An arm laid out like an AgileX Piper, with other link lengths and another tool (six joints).
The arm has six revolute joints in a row. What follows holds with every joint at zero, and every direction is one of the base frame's.
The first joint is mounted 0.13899 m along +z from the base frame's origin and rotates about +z.
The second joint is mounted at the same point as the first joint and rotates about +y.
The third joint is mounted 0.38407 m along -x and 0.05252 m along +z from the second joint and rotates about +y.
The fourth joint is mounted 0.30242 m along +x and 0.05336 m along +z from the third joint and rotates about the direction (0.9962, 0, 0.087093).
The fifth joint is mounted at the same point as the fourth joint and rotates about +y.
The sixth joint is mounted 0.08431 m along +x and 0.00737 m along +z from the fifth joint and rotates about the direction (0.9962, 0, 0.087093).
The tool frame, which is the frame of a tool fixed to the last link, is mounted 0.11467 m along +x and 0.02 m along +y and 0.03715 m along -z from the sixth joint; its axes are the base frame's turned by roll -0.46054, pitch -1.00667 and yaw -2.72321 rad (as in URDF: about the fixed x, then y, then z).
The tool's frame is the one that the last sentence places.
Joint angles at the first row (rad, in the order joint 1, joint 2, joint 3, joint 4, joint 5, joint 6):
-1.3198, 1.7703, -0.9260, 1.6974, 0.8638, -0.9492
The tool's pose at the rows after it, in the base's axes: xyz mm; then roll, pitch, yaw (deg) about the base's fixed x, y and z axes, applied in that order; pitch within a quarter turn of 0, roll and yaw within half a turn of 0:
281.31 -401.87 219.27 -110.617 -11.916 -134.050
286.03 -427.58 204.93 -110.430 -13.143 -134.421
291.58 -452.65 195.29 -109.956 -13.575 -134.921
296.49 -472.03 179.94 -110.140 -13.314 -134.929
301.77 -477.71 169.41 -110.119 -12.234 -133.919
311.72 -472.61 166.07 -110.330 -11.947 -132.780
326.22 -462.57 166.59 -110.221 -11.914 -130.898
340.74 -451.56 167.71 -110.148 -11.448 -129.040
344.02 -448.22 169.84 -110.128 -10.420 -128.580
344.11 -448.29 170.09 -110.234 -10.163 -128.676
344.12 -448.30 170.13 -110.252 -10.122 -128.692
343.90 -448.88 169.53 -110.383 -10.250 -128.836
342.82 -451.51 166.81 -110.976 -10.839 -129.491
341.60 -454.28 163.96 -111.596 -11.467 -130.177
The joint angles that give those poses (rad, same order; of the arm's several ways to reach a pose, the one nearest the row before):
-1.3279, 1.8561, -0.9695, 1.7204, 0.8435, -1.0107
-1.3279, 1.9262, -1.0378, 1.7293, 0.8302, -1.0350
-1.3279, 1.9905, -1.1126, 1.7338, 0.8240, -1.0368
-1.3279, 2.0564, -1.1733, 1.7360, 0.8250, -1.0368
-1.3250, 2.0987, -1.2031, 1.7360, 0.8472, -1.0358
-1.3049, 2.1071, -1.2057, 1.7384, 0.8482, -1.0358
-1.2743, 2.1071, -1.2064, 1.7374, 0.8512, -1.0358
-1.2436, 2.1071, -1.2064, 1.7374, 0.8573, -1.0300
-1.2381, 2.1071, -1.2064, 1.7364, 0.8686, -1.0152
-1.2381, 2.1071, -1.2064, 1.7364, 0.8686, -1.0099
-1.2381, 2.1071, -1.2064, 1.7364, 0.8685, -1.0091
-1.2381, 2.1071, -1.2064, 1.7364, 0.8642, -1.0091
-1.2381, 2.1071, -1.2064, 1.7364, 0.8446, -1.0091
-1.2381, 2.1071, -1.2064, 1.7364, 0.8238, -1.0091

